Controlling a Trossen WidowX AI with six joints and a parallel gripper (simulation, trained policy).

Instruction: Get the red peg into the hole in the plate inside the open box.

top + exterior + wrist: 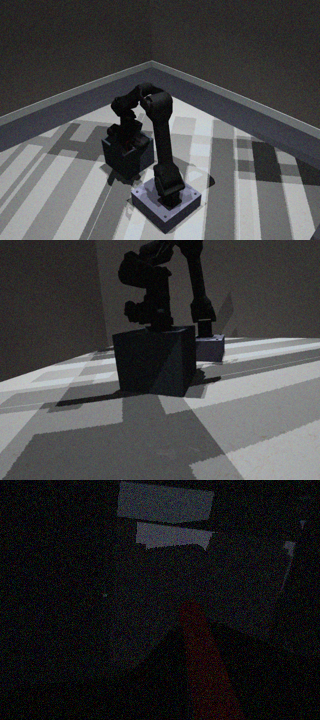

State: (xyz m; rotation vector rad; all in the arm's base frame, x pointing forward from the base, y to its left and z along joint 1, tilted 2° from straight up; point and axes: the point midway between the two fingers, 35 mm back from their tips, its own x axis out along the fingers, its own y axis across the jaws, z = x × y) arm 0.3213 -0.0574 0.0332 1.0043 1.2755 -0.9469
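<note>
The red peg is 10 mm above my gripper tip. Round my gripper tip: plate (30 mm below).
</note>
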